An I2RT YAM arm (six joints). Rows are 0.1 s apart.
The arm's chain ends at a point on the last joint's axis. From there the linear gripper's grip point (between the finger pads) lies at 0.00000 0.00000 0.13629 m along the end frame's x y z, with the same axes.
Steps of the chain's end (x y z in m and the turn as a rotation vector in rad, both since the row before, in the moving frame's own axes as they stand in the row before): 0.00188, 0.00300, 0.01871, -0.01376, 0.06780, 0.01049; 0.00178, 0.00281, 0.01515, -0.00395, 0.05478, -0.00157; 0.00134, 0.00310, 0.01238, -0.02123, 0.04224, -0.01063; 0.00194, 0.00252, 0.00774, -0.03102, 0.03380, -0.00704; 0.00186, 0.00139, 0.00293, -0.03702, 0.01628, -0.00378; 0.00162, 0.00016, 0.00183, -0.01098, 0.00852, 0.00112; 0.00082, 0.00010, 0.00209, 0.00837, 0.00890, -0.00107
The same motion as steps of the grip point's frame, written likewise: 0.01110, 0.00492, 0.01838, -0.01376, 0.06780, 0.01049; 0.00924, 0.00334, 0.01494, -0.00395, 0.05478, -0.00157; 0.00711, 0.00596, 0.01223, -0.02123, 0.04224, -0.01063; 0.00656, 0.00673, 0.00760, -0.03102, 0.03380, -0.00704; 0.00409, 0.00643, 0.00282, -0.03702, 0.01628, -0.00378; 0.00278, 0.00166, 0.00182, -0.01098, 0.00852, 0.00112; 0.00203, -0.00104, 0.00208, 0.00837, 0.00890, -0.00107
